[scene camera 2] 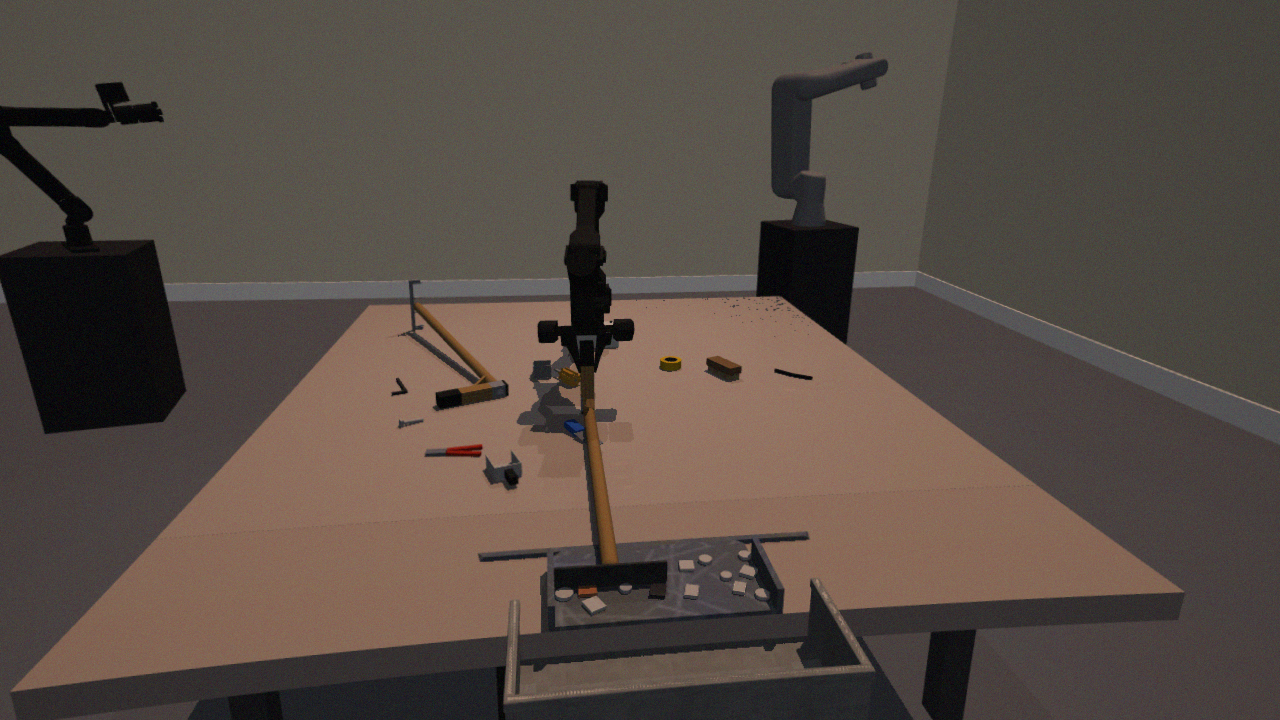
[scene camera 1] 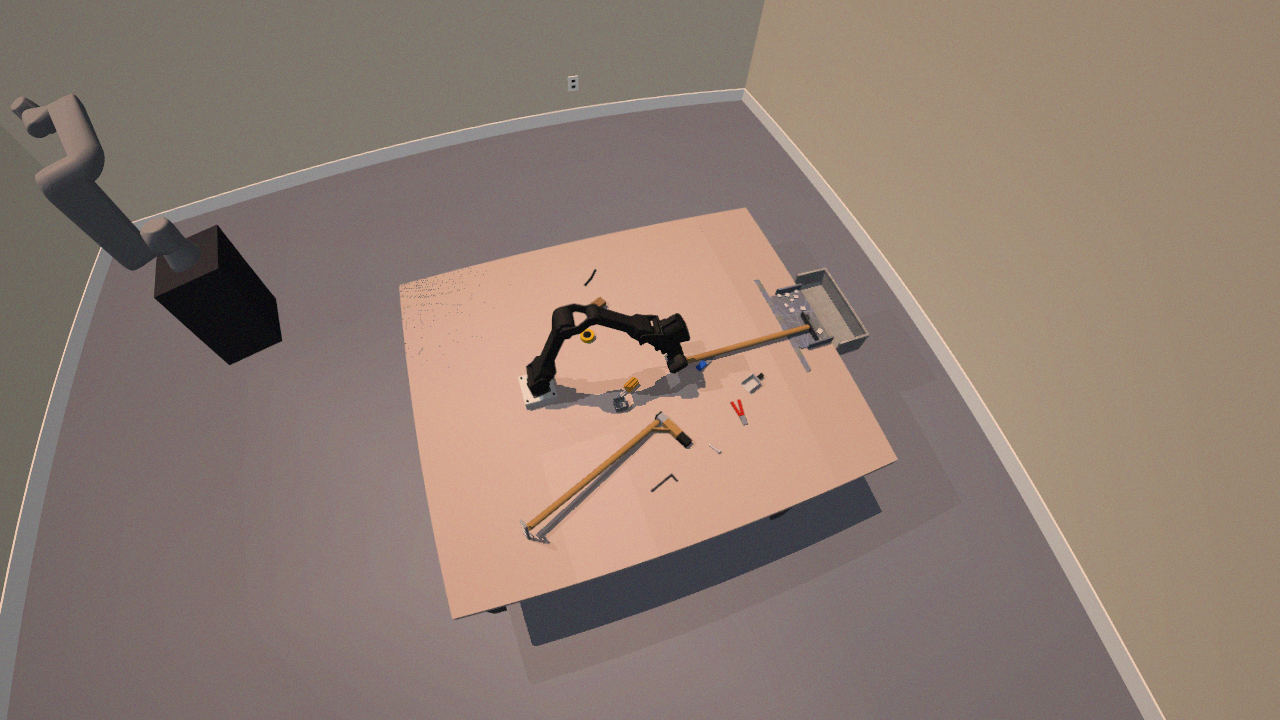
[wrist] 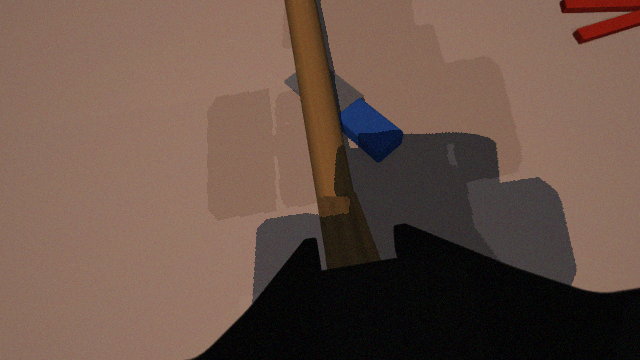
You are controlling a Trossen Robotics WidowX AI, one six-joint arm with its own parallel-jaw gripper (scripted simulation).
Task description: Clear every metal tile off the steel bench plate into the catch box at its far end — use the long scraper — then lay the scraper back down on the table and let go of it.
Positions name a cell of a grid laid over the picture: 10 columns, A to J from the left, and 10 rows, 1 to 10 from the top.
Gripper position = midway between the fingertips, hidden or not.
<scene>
I see my gripper (scene camera 2: E6), a long scraper (scene camera 2: E8) and a blue-handled putty knife (wrist: F4).
The long scraper also shows in scene camera 1 (scene camera 1: G5) and in the wrist view (wrist: G9). My gripper is seen too in scene camera 1 (scene camera 1: F5) and in the wrist view (wrist: F7).
</scene>
